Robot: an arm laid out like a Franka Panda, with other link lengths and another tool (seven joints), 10 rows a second.
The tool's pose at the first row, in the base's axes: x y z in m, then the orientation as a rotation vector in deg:
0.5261 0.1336 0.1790 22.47 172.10 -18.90
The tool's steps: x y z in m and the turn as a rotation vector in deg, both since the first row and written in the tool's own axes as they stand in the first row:
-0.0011 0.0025 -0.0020 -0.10 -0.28 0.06
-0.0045 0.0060 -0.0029 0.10 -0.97 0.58
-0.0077 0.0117 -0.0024 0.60 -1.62 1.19
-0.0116 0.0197 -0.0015 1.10 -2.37 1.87
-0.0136 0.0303 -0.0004 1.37 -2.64 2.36
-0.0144 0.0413 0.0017 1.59 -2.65 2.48
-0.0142 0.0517 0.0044 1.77 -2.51 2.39
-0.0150 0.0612 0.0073 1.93 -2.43 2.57
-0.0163 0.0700 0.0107 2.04 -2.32 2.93
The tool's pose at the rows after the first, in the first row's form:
0.5277 0.1361 0.1806 22.47 171.81 -18.77
0.5318 0.1388 0.1812 23.06 170.98 -19.10
0.5364 0.1433 0.1799 23.82 170.14 -19.86
0.5424 0.1497 0.1779 24.64 169.17 -20.61
0.5471 0.1590 0.1749 25.31 168.73 -21.00
0.5509 0.1687 0.1708 25.50 168.67 -21.32
0.5537 0.1779 0.1661 25.42 168.82 -21.58
0.5571 0.1861 0.1614 25.72 168.83 -21.80
0.5609 0.1933 0.1565 26.29 168.81 -21.92

